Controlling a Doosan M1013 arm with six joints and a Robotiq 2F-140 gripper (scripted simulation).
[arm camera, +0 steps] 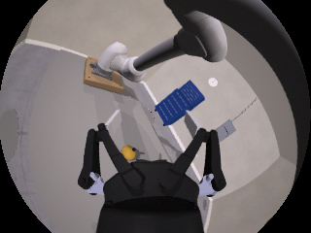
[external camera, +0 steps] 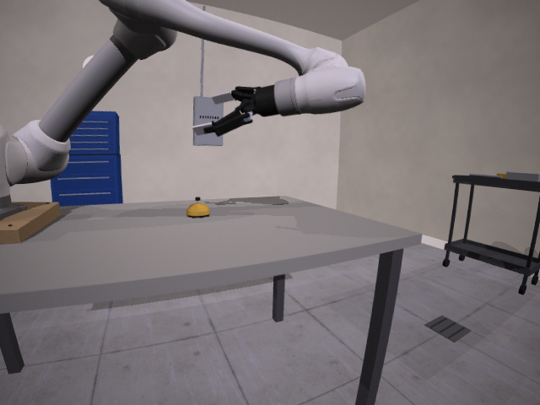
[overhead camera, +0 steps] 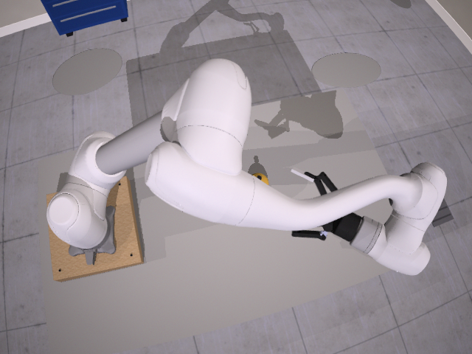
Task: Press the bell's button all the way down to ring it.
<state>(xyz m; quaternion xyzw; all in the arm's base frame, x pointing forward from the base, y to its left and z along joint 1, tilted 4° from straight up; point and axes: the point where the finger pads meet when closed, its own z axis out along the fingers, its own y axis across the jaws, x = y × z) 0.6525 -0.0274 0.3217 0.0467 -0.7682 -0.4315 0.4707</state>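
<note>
My gripper is now 2 cm past the small dark button, 17 cm to the right of it and 27 cm above it. Also, from my hand: yellow dome bell (2 cm behind, 17 cm to the left, 29 cm below).
</note>
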